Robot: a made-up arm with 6 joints.
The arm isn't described. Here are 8 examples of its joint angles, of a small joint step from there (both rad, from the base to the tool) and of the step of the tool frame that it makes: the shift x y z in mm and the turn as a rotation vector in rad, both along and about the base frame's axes.
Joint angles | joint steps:
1: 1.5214 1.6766 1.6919 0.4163 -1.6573 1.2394 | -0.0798 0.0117 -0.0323 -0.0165 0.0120 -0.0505
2: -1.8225 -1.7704 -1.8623 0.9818 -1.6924 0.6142 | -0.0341 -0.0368 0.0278 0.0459 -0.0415 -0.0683
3: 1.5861 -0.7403 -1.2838 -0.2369 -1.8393 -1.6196 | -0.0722 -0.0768 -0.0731 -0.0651 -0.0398 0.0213
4: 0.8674 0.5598 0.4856 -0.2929 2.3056 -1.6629 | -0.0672 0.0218 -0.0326 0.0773 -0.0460 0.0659
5: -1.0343 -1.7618 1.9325 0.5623 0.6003 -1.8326 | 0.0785 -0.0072 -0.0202 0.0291 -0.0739 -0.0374
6: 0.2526 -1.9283 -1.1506 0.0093 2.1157 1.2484 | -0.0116 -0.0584 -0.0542 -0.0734 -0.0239 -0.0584
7: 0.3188 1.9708 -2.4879 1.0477 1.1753 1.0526 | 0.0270 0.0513 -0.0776 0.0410 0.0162 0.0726
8: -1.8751 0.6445 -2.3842 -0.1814 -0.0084 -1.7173 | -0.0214 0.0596 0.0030 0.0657 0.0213 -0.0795
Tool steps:
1: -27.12 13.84 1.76 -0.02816 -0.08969 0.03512
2: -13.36 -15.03 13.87 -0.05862 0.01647 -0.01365
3: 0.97 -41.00 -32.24 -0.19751 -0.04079 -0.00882
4: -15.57 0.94 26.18 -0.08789 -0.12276 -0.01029
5: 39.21 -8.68 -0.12 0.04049 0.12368 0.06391
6: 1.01 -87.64 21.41 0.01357 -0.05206 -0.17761
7: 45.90 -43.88 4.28 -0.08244 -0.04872 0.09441
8: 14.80 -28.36 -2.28 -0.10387 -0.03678 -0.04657
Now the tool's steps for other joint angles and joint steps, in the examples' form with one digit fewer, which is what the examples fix.
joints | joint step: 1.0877 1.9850 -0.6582 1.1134 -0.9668 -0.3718 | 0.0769 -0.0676 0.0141 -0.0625 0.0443 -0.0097
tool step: 25.7 16.2 -60.2 -0.0739 0.1343 0.0123
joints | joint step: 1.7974 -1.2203 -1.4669 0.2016 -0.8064 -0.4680 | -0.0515 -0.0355 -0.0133 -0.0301 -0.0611 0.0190
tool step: 2.3 14.1 32.0 -0.1131 -0.0246 0.0181
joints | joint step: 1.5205 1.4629 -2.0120 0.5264 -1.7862 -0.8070 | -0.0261 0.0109 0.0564 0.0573 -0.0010 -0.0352
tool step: -8.3 -27.4 23.6 0.0927 -0.0106 0.0334
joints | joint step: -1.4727 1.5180 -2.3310 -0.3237 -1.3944 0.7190 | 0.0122 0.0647 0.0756 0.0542 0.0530 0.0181
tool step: 26.3 34.0 51.5 -0.1589 0.1192 0.0042
